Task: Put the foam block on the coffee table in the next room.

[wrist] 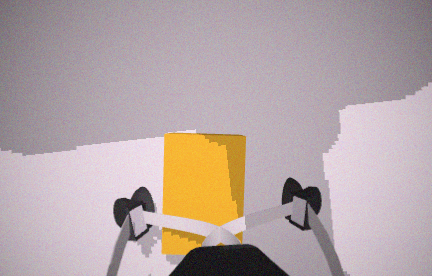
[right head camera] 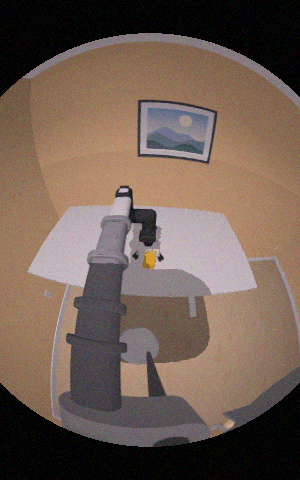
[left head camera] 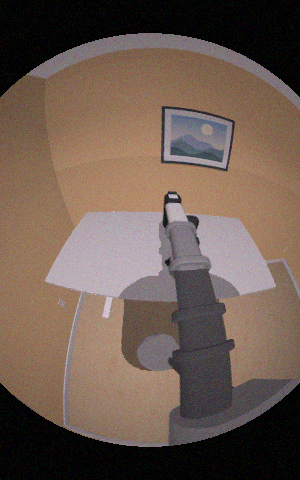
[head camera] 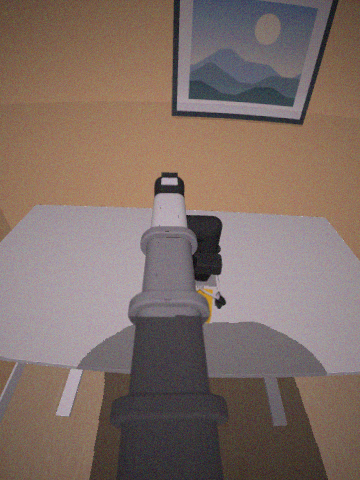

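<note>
The foam block is a yellow-orange rectangular block on a white table top. My gripper is open, pointing down over the block. In the wrist view one fingertip is on each side of the block, with a gap on both sides; the right gap is a little wider. The exact fingertip height above the table is hard to tell. The arm hides part of the block and one finger in the head camera view, and hides the block in the left head view. No separate coffee table shows.
A framed mountain picture hangs on the orange wall behind the table. Thin table legs stand below the front edge. A grey disc shows low in front of the table.
</note>
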